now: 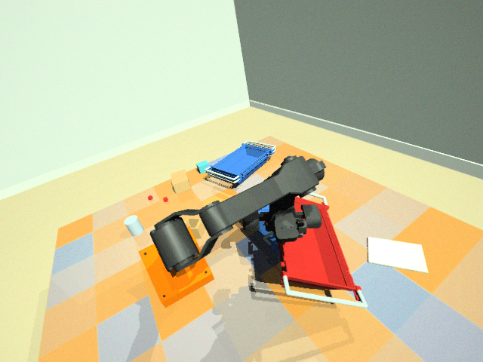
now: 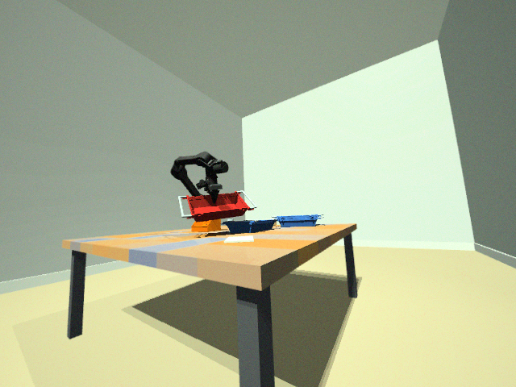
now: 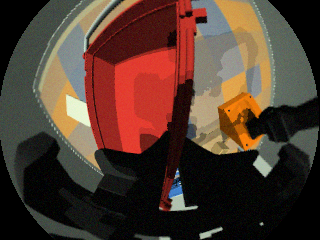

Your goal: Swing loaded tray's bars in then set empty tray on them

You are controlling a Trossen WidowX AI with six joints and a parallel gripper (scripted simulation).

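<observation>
Right now my gripper tip is 7 cm short of the red tray and 4 cm to the left of it. The rest, counted from my gripper tip: pale cylinder (40 cm behind, 51 cm to the left, 13 cm below); white sheet (31 cm ahead, 15 cm to the right, 16 cm below); small open box (18 cm behind, 34 cm to the left, 15 cm below).
</observation>
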